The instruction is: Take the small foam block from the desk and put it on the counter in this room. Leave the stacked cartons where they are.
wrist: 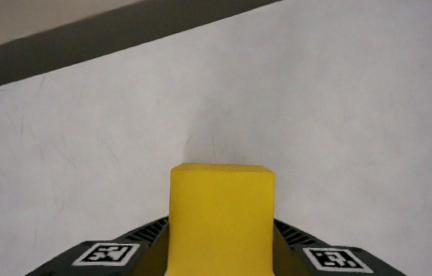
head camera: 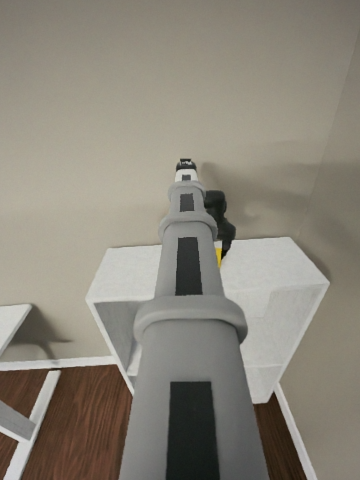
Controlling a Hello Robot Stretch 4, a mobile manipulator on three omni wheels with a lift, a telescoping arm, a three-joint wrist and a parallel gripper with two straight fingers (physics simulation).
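Frame: origin at the robot's base, x ahead, y left, z up, level; metres.
Seen in the pictures: gripper, fingertip midpoint: [wrist: 220, 235].
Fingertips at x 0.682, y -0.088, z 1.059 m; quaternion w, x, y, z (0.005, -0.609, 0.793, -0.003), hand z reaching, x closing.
Note:
A point is followed by its place in that frame.
The small yellow foam block [head camera: 218, 256] @(x 0.665, y -0.106, z 1.077 m) [wrist: 221, 220] @(x 0.696, y -0.093, z 1.077 m) is between the two fingers of my gripper [head camera: 223, 254] [wrist: 220, 235] @(x 0.682, y -0.088, z 1.060 m). In the wrist view both fingers press against its sides, so the gripper is shut on it. The block is over the white top of the counter [head camera: 280, 257] @(x 0.703, y -0.350, z 1.032 m) [wrist: 325, 100] @(x 0.750, y -0.185, z 1.032 m); in the head view it shows at the right of the arm, near the back part of the top. I cannot tell whether its underside touches the top. The arm hides most of the gripper and the middle of the counter. The stacked cartons do not show in these views.
The telescoping arm [head camera: 186, 345] @(x 0.169, y 0.001, z 1.401 m) reaches over the counter to the wall [head camera: 100, 125] @(x 0.842, y 0.274, z 1.499 m) behind it. Another wall stands close at the right. A white table [head camera: 11, 320] @(x 0.678, y 0.910, z 0.692 m) stands at the left, with its white leg frame on the wood floor [head camera: 90, 415] @(x 0.493, y 0.653, z -0.028 m). The counter's front has open compartments.

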